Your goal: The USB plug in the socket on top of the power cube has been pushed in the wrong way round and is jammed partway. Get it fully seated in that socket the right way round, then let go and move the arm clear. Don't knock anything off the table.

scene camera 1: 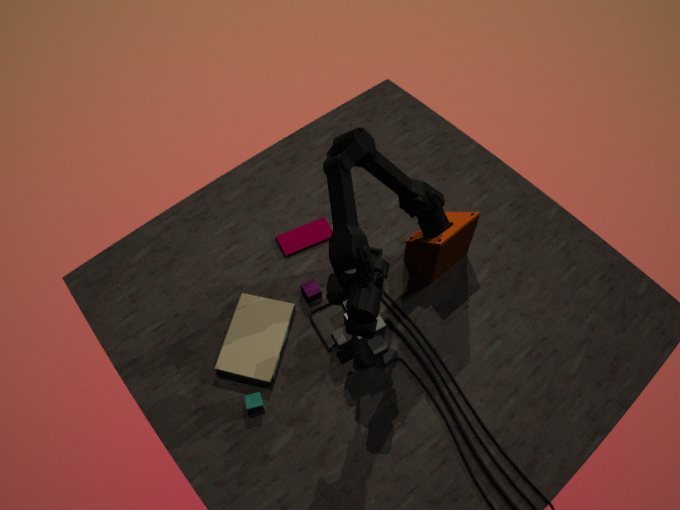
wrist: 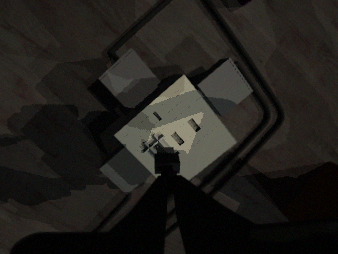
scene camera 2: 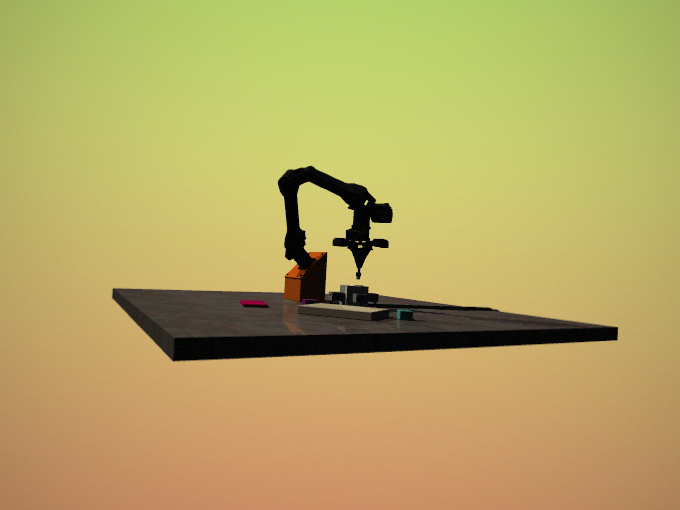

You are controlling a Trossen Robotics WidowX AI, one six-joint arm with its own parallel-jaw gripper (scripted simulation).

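Note:
Scene camera 1 shows my gripper [scene camera 1: 367, 313], a magenta slab [scene camera 1: 318, 231] and a beige slab [scene camera 1: 252, 348]. In scene camera 2, my gripper [scene camera 2: 359, 268] and the beige slab [scene camera 2: 320, 309] are visible. In the wrist view, my gripper [wrist: 169, 182] holds a USB plug [wrist: 167, 163], and a power cube [wrist: 179, 112] is visible; the magenta slab is out of frame in the wrist view, and the beige slab is out of frame in the wrist view too.

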